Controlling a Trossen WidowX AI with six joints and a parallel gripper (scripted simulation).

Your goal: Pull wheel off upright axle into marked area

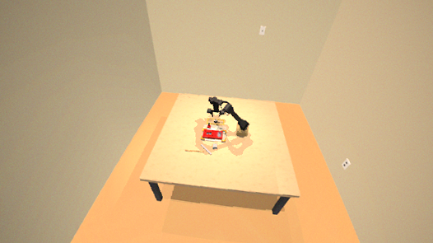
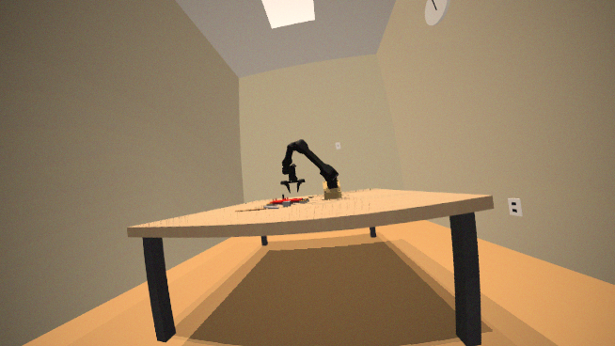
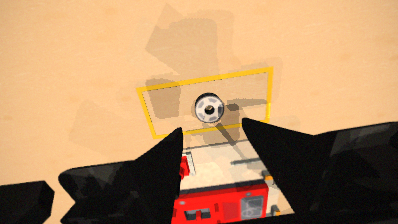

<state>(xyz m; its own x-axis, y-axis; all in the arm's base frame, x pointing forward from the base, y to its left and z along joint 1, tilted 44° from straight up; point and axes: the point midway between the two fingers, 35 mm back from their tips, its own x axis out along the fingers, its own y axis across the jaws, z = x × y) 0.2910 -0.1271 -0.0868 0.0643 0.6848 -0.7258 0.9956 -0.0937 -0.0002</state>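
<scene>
Right now the wheel is 5 cm below my gripper tip. Also, from my gripper tip: grey block: 1 cm behind, 37 cm to the left, 5 cm below; thin stick: 18 cm ahead, 43 cm to the left, 6 cm below.
</scene>
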